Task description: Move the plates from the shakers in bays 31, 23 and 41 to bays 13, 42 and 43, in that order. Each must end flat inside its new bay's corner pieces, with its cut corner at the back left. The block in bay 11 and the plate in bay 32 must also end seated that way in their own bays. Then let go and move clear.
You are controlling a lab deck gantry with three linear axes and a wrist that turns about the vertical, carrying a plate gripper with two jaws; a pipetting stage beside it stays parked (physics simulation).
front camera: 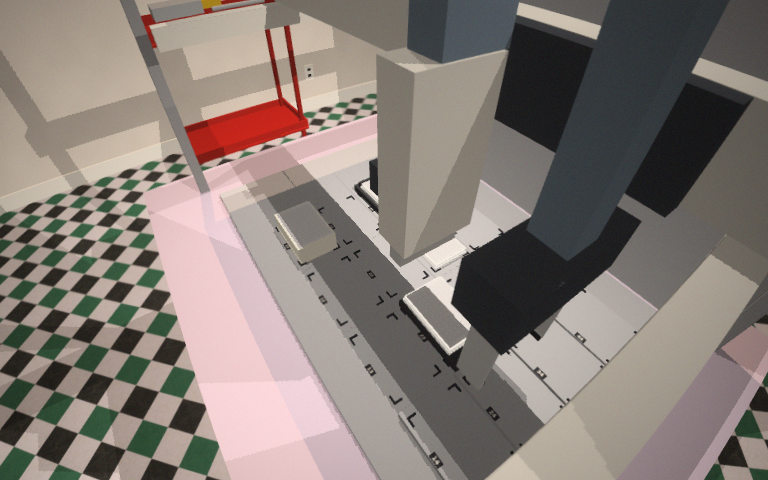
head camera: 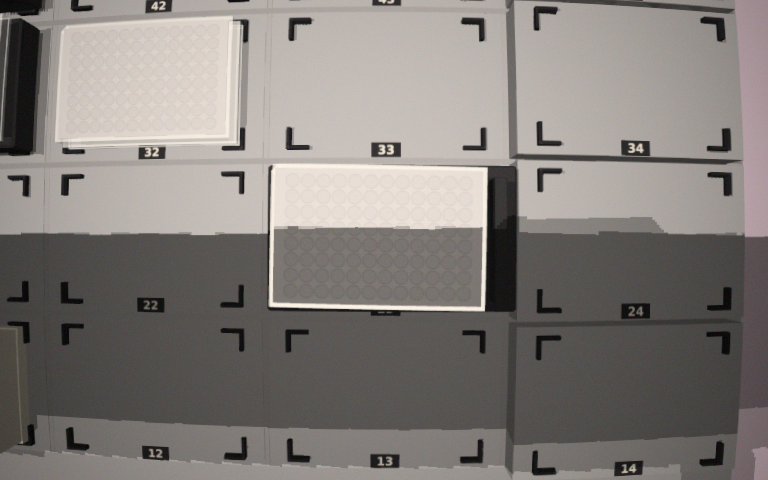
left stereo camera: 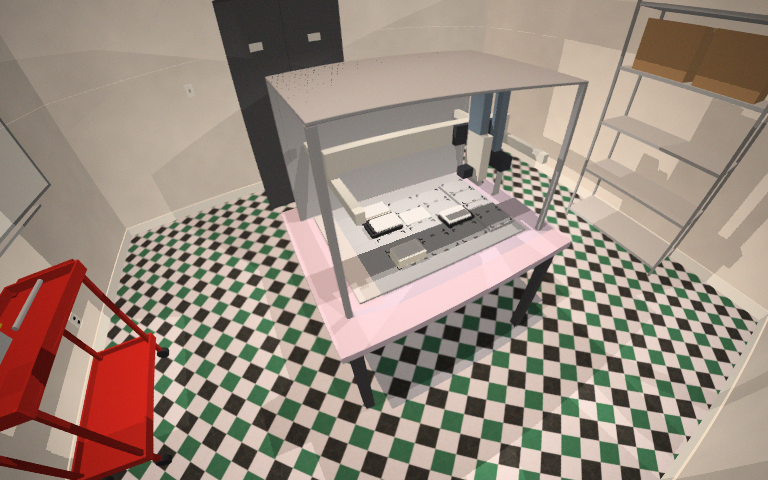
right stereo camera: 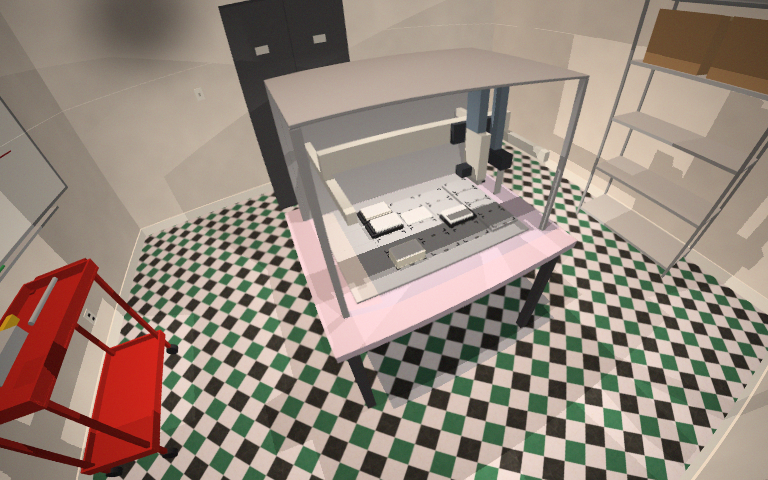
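The bay 23 plate lies on its black shaker. The bay 31 plate and bay 41 plate sit on shakers at the left; in the front view the pipetting stage partly hides that area. The thin bay 32 plate looks flat. The cream block stands in bay 11. My gripper is open and empty, jaws high above the deck. Cut corners are hard to tell.
The pale pipetting stage hangs beside the gripper. Bay 13 shows its label and four corner pieces. The bay 42 label is at the head view's top edge. A cream beam crosses the front view's right.
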